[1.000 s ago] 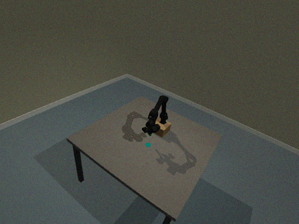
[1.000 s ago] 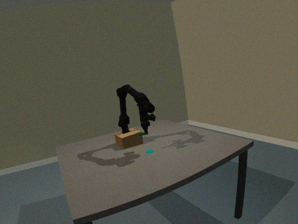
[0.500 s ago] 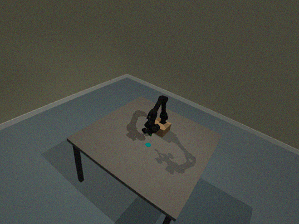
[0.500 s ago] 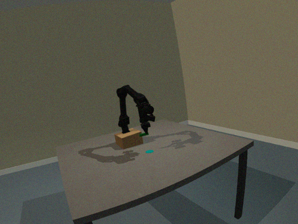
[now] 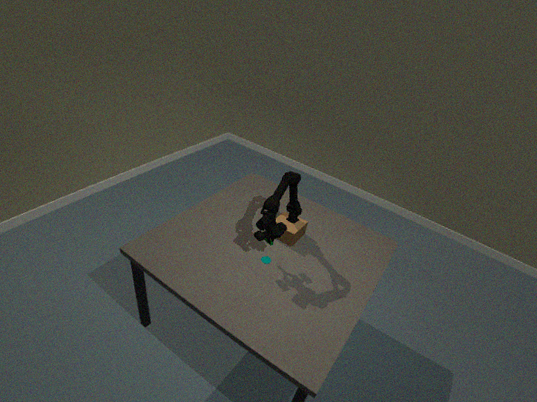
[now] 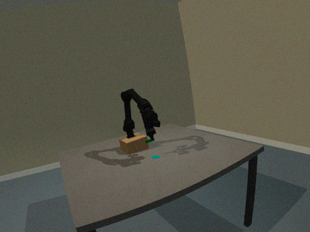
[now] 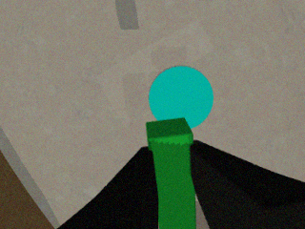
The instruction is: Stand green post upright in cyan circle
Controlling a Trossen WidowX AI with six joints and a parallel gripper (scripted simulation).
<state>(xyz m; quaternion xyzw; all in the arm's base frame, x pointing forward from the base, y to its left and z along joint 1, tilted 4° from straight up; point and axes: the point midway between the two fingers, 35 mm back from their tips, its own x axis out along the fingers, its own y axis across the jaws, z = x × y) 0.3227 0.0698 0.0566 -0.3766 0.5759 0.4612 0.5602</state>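
Right now my gripper tip is 13 cm above the cyan circle and 1 cm short of it. From my gripper tip the other things lie so: green post (2 cm to the right, 1 cm behind).
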